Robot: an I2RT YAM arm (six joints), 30 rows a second.
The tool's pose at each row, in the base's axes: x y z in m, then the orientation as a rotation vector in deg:
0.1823, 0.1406, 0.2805, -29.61, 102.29, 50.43
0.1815, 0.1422, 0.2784, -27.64, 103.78, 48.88
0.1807, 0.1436, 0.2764, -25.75, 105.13, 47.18
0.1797, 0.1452, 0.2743, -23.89, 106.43, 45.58
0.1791, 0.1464, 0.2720, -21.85, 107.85, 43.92
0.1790, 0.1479, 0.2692, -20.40, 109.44, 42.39
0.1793, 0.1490, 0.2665, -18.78, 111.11, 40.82
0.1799, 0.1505, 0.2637, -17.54, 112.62, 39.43
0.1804, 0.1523, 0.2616, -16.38, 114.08, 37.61
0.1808, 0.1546, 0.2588, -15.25, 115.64, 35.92
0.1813, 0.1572, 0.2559, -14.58, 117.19, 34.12
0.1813, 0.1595, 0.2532, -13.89, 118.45, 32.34
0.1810, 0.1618, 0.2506, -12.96, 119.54, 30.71
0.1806, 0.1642, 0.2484, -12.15, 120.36, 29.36
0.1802, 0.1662, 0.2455, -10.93, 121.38, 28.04
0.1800, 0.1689, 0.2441, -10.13, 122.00, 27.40
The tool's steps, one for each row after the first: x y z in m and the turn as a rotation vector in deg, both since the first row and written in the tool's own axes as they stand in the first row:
0.0023, 0.0009, 0.0012, 2.24, 0.40, 0.86
0.0046, 0.0017, 0.0021, 4.50, 0.75, 1.56
0.0070, 0.0028, 0.0032, 6.67, 1.10, 2.29
0.0094, 0.0032, 0.0042, 8.96, 1.51, 3.16
0.0121, 0.0033, 0.0058, 10.91, 2.34, 3.84
0.0146, 0.0029, 0.0074, 12.95, 3.21, 4.64
0.0170, 0.0026, 0.0095, 14.67, 4.10, 5.25
0.0189, 0.0027, 0.0116, 16.61, 5.01, 5.60
0.0215, 0.0030, 0.0141, 18.46, 6.04, 6.05
0.0241, 0.0034, 0.0170, 20.15, 7.26, 6.18
0.0267, 0.0040, 0.0193, 21.79, 8.23, 6.23
0.0294, 0.0048, 0.0214, 23.42, 8.97, 6.43
0.0317, 0.0059, 0.0234, 24.77, 9.52, 6.59
0.0347, 0.0065, 0.0253, 26.29, 10.11, 7.10
0.0362, 0.0079, 0.0275, 27.13, 10.45, 7.53

